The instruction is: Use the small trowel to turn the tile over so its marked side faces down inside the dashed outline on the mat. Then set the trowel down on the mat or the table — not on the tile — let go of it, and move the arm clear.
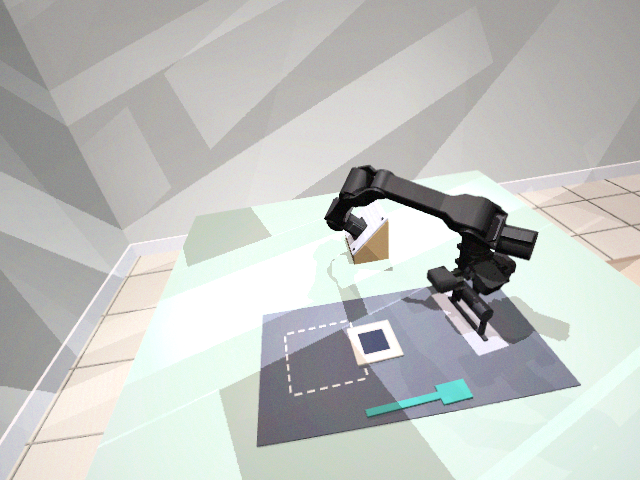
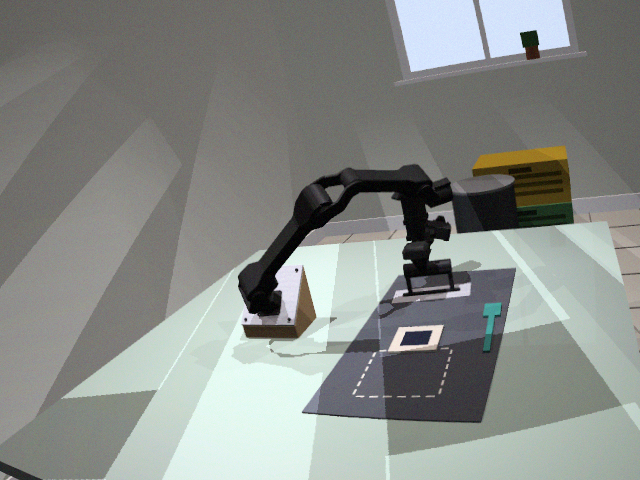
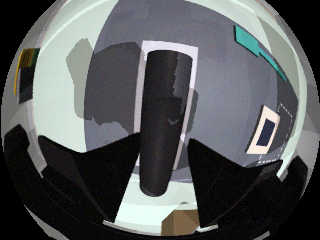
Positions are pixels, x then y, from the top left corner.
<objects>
my gripper: image 1 466,298; image 2 425,271; image 3 165,140
tile: image 1; image 2; image 3 266,127
same spot on tile: [image 2: 423,338] = [image 1: 374,347]
same spot on dark mat: [image 3: 232,84] = [image 1: 442,349]
</objects>
